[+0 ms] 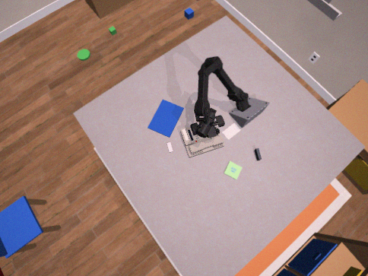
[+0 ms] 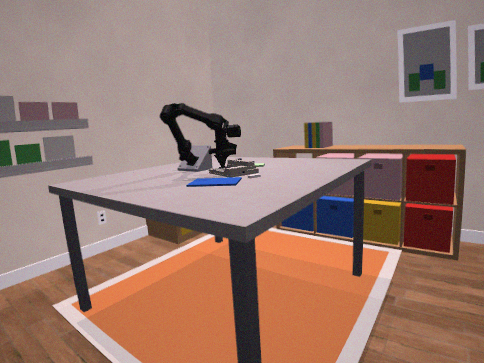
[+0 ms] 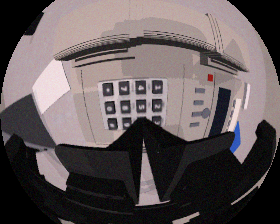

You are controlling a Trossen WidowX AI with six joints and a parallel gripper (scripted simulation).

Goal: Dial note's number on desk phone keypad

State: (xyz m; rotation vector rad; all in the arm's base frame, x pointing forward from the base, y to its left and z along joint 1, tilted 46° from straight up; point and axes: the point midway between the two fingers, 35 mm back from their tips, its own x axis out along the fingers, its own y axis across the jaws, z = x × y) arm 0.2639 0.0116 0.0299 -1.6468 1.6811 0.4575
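The beige desk phone lies 50 mm ahead of my hand, 30 mm to the left of it and 40 mm below it. The rest, counted from my hand: white card 130 mm behind, 80 mm to the left, 60 mm below; white block 240 mm ahead, 30 mm to the right, 60 mm below; handset 50 mm ahead, 80 mm to the left, 20 mm below.
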